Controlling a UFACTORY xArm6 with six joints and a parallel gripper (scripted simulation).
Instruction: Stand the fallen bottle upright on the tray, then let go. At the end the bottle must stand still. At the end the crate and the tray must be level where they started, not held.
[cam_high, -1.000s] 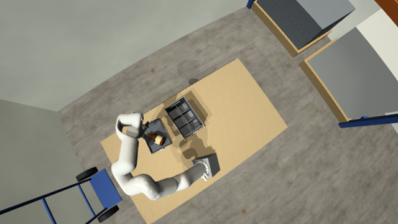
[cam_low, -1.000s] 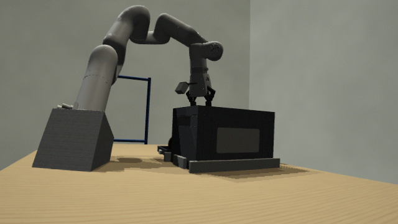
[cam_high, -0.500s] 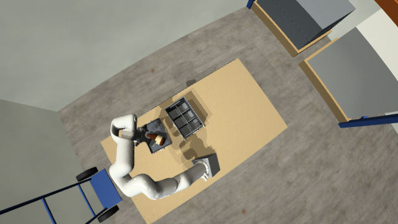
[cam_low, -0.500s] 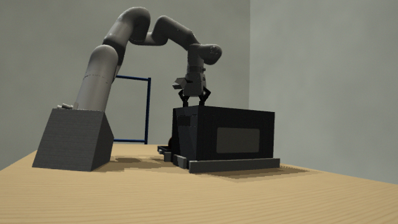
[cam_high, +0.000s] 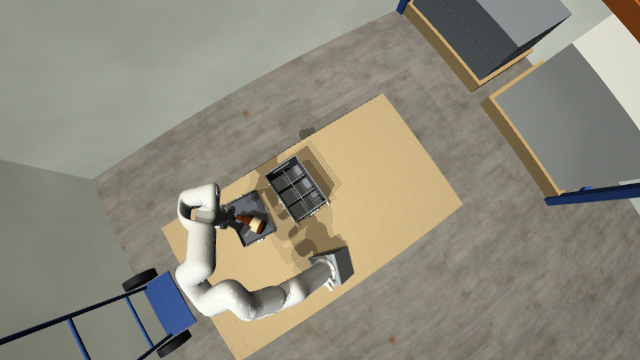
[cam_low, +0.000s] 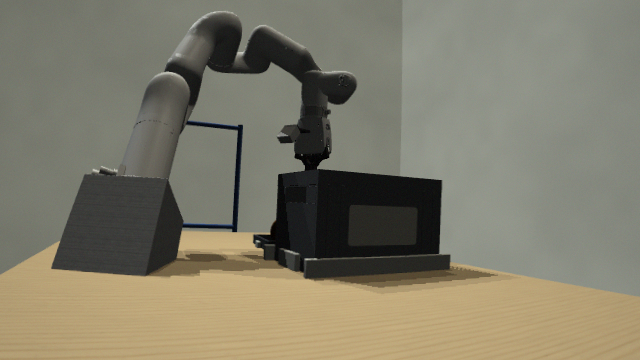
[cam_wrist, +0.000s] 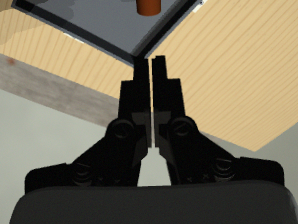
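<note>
Now: hand 160 mm above the brown bottle, 40 mm past it and 20 mm to the left of it. From my hand the other things lie so: dark tray 190 mm below, 30 mm to the right, 20 mm behind; then dark crate 320 mm to the right, 120 mm below, 70 mm behind.
</note>
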